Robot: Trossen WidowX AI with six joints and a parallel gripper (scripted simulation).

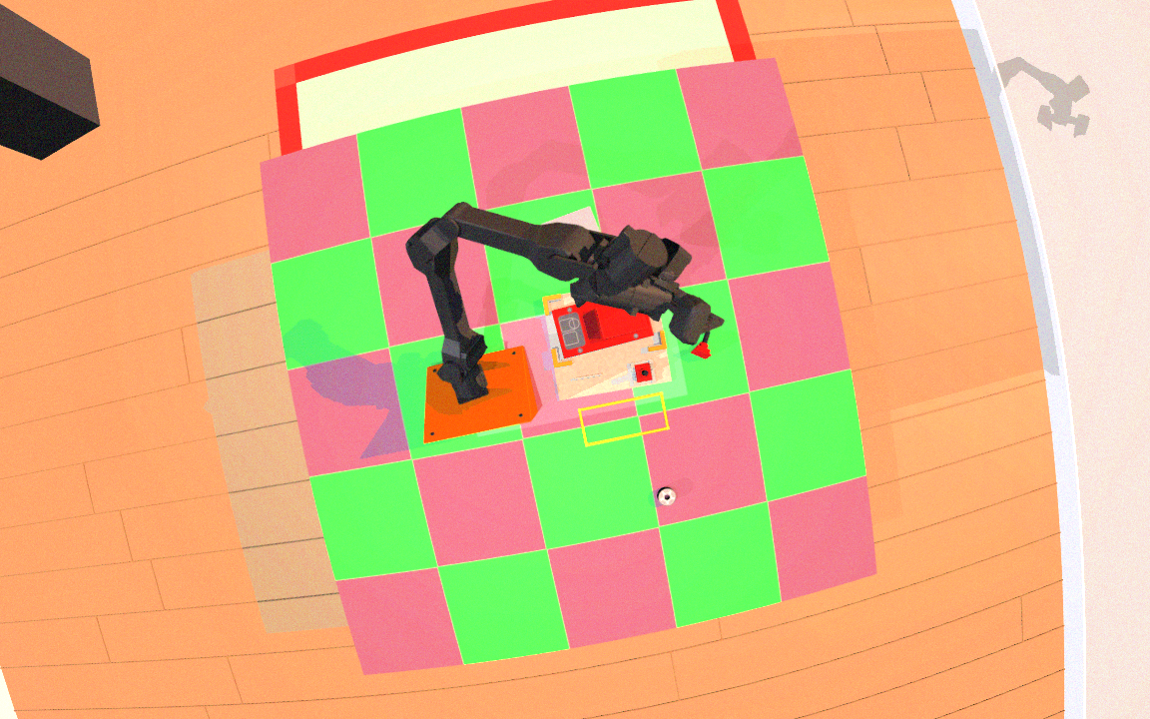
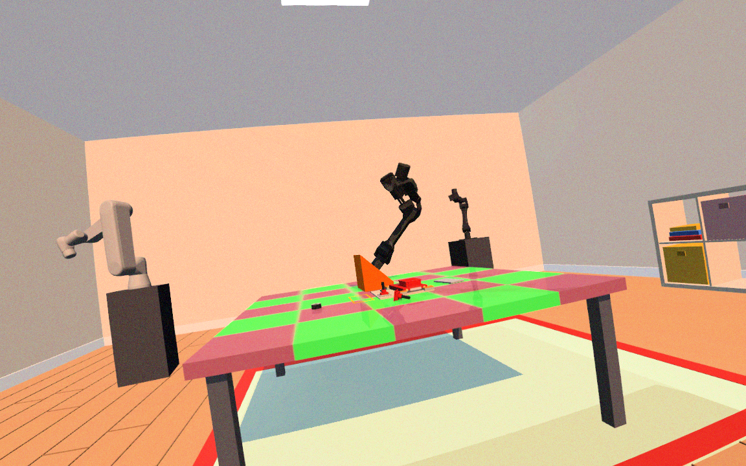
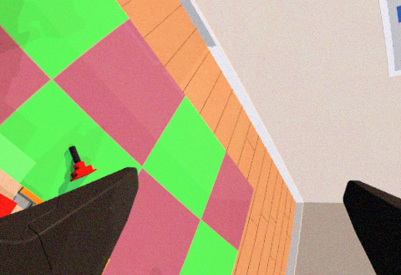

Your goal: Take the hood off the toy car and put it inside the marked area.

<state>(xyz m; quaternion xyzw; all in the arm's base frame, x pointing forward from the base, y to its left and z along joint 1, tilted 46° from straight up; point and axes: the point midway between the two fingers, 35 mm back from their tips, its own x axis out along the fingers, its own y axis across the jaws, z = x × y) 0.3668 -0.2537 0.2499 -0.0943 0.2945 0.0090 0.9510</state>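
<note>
Right now my gripper tip is 10 cm past the red hood, 5 cm to the right of it and 34 cm above it.
</note>
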